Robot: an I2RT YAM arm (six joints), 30 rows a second.
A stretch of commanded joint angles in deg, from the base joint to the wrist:
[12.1 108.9 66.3 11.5 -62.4 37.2]
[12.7 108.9 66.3 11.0 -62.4 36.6]
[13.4 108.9 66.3 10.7 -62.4 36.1]
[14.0 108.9 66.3 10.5 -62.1 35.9]
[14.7 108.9 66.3 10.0 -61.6 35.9]
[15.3 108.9 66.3 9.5 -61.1 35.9]
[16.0 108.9 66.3 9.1 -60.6 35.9]
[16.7 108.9 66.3 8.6 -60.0 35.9]
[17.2 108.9 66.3 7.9 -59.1 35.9]
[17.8 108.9 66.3 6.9 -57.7 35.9]
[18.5 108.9 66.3 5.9 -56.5 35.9]
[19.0 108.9 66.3 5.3 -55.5 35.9]
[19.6 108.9 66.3 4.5 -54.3 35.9]
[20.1 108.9 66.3 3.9 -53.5 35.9]
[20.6 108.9 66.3 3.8 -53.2 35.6]
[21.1 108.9 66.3 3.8 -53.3 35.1]
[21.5 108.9 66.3 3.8 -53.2 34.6]
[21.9 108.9 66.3 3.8 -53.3 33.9]
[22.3 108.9 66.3 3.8 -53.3 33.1]
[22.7 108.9 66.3 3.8 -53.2 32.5]
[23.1 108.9 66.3 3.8 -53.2 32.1]
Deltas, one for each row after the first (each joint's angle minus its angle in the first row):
[0.6 0.0 0.0 -0.5 0.0 -0.6]
[1.3 0.0 0.0 -0.8 0.0 -1.1]
[1.9 0.0 0.0 -1.0 0.3 -1.3]
[2.6 0.0 0.0 -1.5 0.8 -1.3]
[3.2 0.0 0.0 -2.0 1.3 -1.3]
[3.9 0.0 0.0 -2.4 1.8 -1.3]
[4.6 0.0 0.0 -2.9 2.4 -1.3]
[5.1 0.0 0.0 -3.6 3.3 -1.3]
[5.7 0.0 0.0 -4.6 4.7 -1.3]
[6.4 0.0 0.0 -5.6 5.9 -1.3]
[6.9 0.0 0.0 -6.2 6.9 -1.3]
[7.5 0.0 0.0 -7.0 8.1 -1.3]
[8.0 0.0 0.0 -7.6 8.9 -1.3]
[8.5 0.0 0.0 -7.7 9.2 -1.6]
[9.0 0.0 0.0 -7.7 9.1 -2.1]
[9.4 0.0 0.0 -7.7 9.2 -2.6]
[9.8 0.0 0.0 -7.7 9.1 -3.3]
[10.2 0.0 0.0 -7.7 9.1 -4.1]
[10.6 0.0 0.0 -7.7 9.2 -4.7]
[11.0 0.0 0.0 -7.7 9.2 -5.1]

